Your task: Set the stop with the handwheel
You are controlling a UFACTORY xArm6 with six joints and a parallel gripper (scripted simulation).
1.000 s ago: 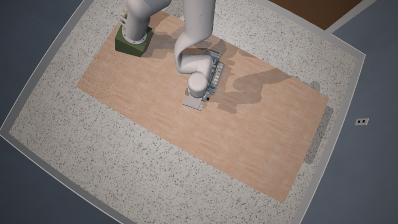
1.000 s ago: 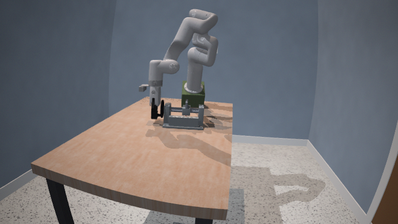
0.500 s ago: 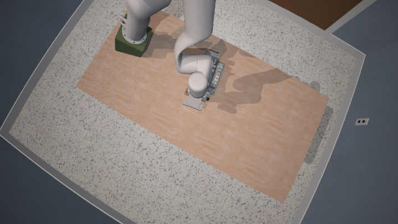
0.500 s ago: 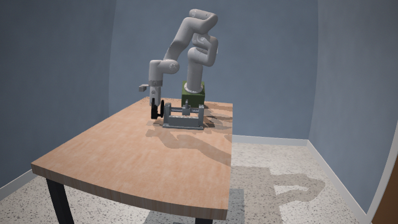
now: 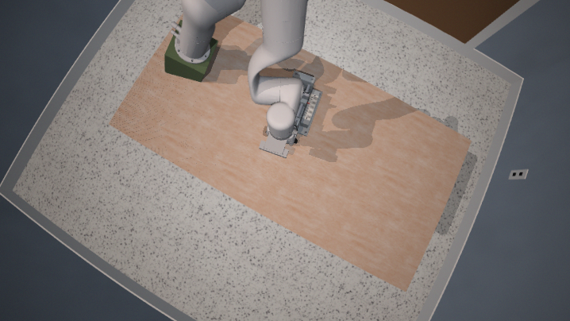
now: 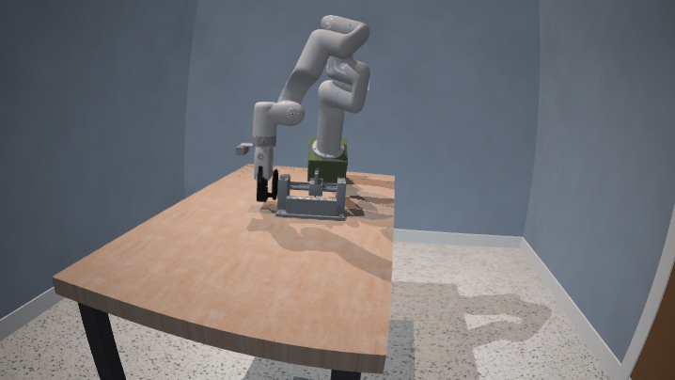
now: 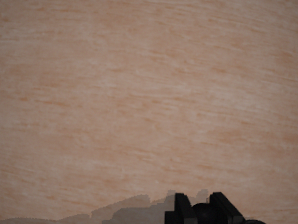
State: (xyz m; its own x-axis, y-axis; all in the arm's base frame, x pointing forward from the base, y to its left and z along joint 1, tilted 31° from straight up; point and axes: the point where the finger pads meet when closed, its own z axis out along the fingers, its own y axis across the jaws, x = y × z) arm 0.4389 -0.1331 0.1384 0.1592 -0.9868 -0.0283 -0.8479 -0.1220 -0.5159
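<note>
Right now my hand is 2 cm to the right of the black handwheel and 1 cm below it. Round my hand: stop carriage 17 cm to the left, 5 cm above, 2 cm behind; crank handle 1 cm to the left.
</note>
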